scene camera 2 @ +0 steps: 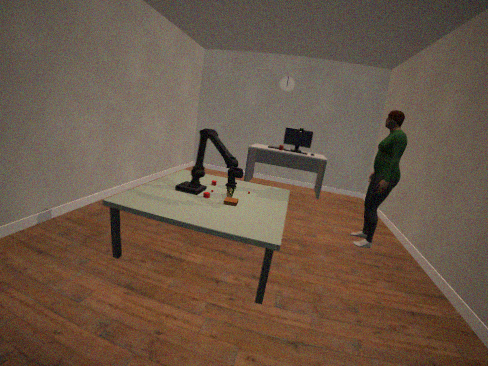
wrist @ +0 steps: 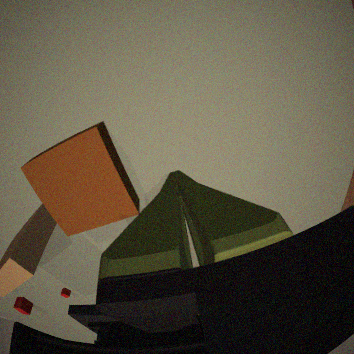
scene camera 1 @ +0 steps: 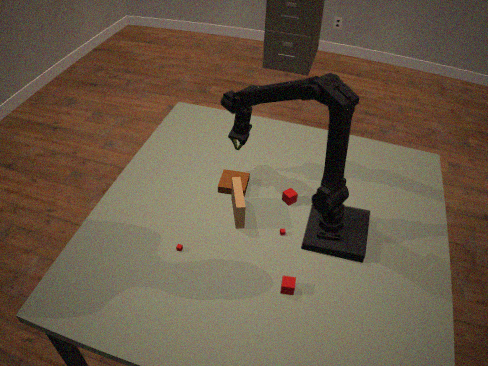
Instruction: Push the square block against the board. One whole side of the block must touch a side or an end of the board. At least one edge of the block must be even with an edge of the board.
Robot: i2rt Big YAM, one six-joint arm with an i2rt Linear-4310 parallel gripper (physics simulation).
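Frame: origin at the arm's base, x down, y back, z left, level; metres.
Seen in the pictures: gripper, fingertip midpoint: (scene camera 2: pixel 231 196) (wrist: pixel 176 179) (scene camera 1: pixel 237 149); arm's base, link origin: (scene camera 2: pixel 194 186) (scene camera 1: pixel 330 226).
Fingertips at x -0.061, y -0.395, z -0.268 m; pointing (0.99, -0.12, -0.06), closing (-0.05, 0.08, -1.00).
Offsets run from my fingertips to a thing's top centre. Level surfaces: height alone.
The square block {dx +0.066, dy +0.013, dz +0.103 m} (scene camera 1: pixel 231 178) (scene camera 2: pixel 230 202) (wrist: pixel 80 182) is flat and orange-brown and lies on the table. The board {dx -0.007, dy +0.061, dz +0.243 m} (scene camera 1: pixel 239 205) (wrist: pixel 29 245) is pale wood and stands on its long narrow edge, with its far end beside the block. In the wrist view the block hides part of that end, so I cannot tell whether they touch. My gripper (scene camera 1: pixel 237 147) (wrist: pixel 176 179) is shut and empty, above the table on the block's far side from the board. In scene camera 2 the board is hard to make out beside the fingers.
A red cube {dx +0.057, dy +0.235, dz +0.133 m} (scene camera 1: pixel 289 196) stands between the board and the arm's base (scene camera 1: pixel 340 232). A tiny red cube {dx +0.081, dy +0.234, dz +0.304 m} (scene camera 1: pixel 282 231) is near the base, another tiny cube {dx +0.081, dy -0.089, dz +0.459 m} (scene camera 1: pixel 179 247) is at the left, and a larger red cube {dx +0.057, dy +0.285, dz +0.532 m} (scene camera 1: pixel 288 285) is toward the front of the table {dx +0.097 m} (scene camera 1: pixel 210 325).
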